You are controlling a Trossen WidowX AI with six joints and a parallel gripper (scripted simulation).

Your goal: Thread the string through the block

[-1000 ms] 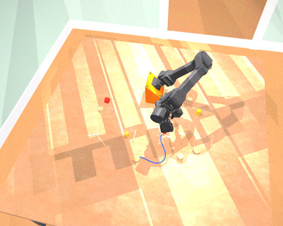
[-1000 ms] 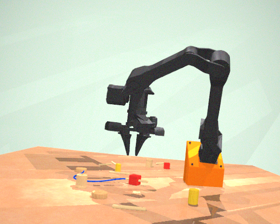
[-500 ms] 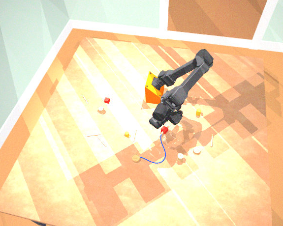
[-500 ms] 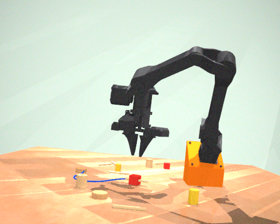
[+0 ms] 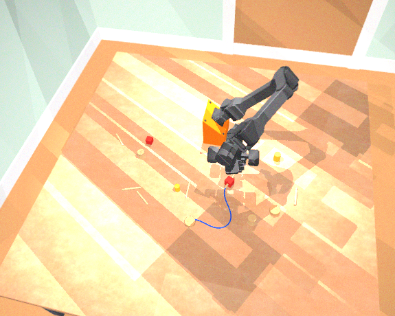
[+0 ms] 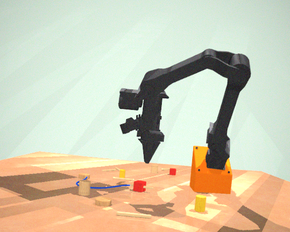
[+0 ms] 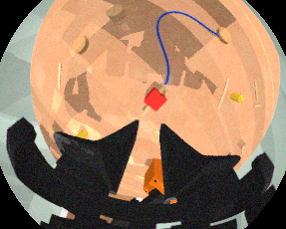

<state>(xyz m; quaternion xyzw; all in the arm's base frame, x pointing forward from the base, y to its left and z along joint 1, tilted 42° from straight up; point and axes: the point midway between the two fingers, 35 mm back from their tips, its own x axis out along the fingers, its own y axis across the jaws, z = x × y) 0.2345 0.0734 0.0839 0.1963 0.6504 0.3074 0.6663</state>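
The red cube is 1 cm ahead of my gripper tip, 1 cm to the right of it and 7 cm below it. From my gripper tip the other things lie so: loose stick 1 cm behind, 26 cm to the left, 9 cm below; then thin wooden stick 2 cm ahead, 1 cm to the right, 8 cm below; then round wooden button 22 cm ahead, 11 cm to the right, 8 cm below.
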